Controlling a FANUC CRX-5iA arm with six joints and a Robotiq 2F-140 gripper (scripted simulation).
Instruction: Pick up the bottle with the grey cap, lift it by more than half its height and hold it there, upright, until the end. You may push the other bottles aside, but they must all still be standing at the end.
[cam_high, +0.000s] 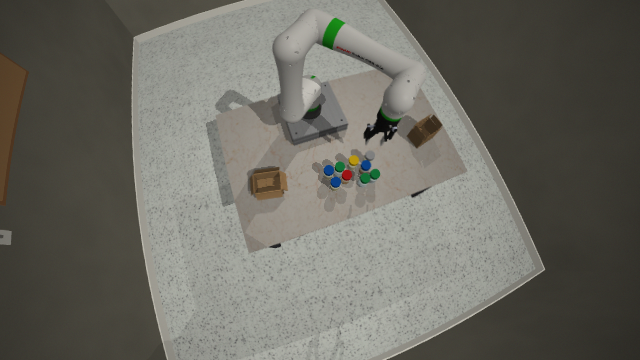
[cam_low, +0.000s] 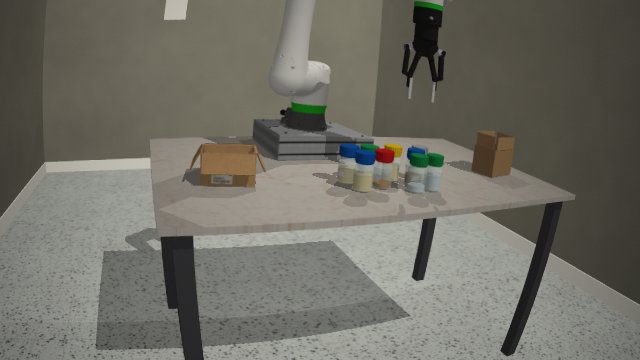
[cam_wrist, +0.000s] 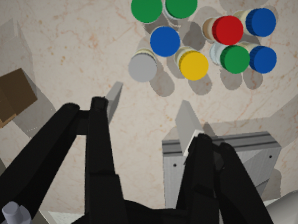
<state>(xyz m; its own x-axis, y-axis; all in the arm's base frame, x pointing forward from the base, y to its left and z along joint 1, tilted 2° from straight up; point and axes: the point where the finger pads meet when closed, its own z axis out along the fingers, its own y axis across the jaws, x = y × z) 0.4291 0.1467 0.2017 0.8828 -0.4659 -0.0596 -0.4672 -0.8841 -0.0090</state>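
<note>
The blue-capped bottle lies 23 cm below my hand, 5 cm ahead of it and 4 cm to the right of it. Also, from my hand: yellow-capped bottle: 23 cm below, 8 cm to the right, 1 cm behind; red-capped bottle: 23 cm below, 16 cm to the right, 5 cm ahead; green-capped bottle: 23 cm below, 17 cm to the right, 1 cm behind.
</note>
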